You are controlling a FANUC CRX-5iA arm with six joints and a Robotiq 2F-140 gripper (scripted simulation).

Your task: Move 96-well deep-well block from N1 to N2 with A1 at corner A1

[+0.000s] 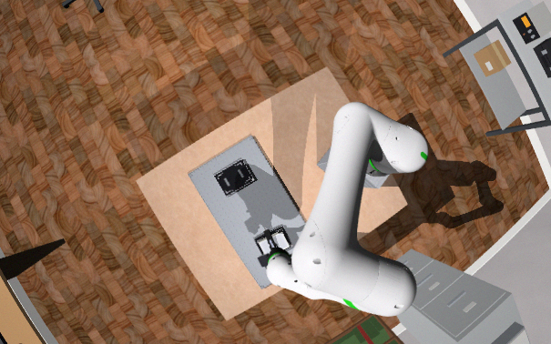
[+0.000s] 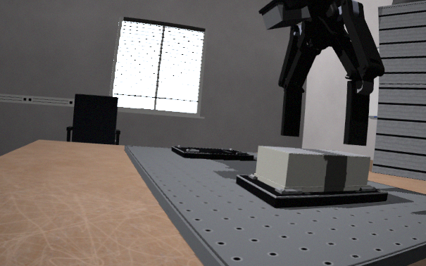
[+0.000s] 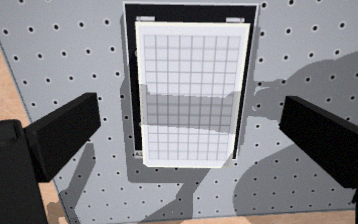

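My gripper is now 4 cm above the 96-well deep-well block. The rest, counted from my hand: black nest: 7 cm below.
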